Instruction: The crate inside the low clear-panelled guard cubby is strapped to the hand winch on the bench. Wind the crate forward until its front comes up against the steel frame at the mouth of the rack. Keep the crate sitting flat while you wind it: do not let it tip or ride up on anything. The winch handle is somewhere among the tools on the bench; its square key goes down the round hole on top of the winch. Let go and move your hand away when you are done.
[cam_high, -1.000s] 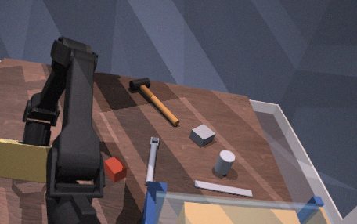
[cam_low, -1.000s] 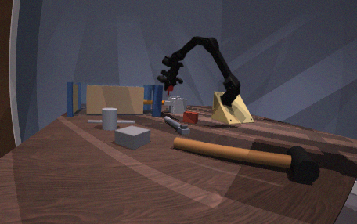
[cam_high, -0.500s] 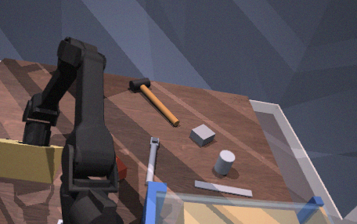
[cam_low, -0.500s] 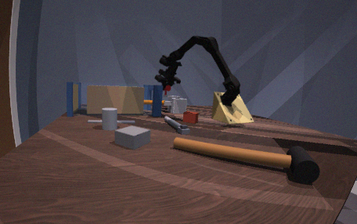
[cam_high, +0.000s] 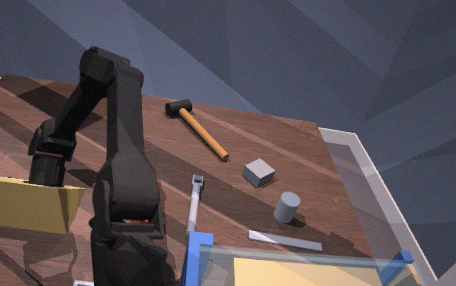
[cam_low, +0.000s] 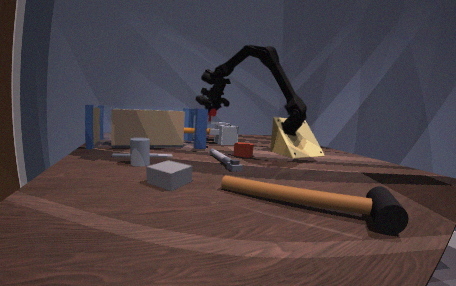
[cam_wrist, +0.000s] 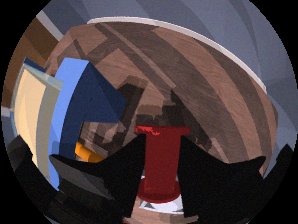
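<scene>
Right now the winch handle is 4 cm to the left of my gripper tip, 4 cm behind it and 3 cm below it. Also, from my gripper tip: flat grey bar (39 cm to the left, 30 cm ahead, 13 cm below); grey winch (10 cm below, 10 cm behind, 7 cm to the left); red grip (2 cm to the left, 1 cm behind).
</scene>
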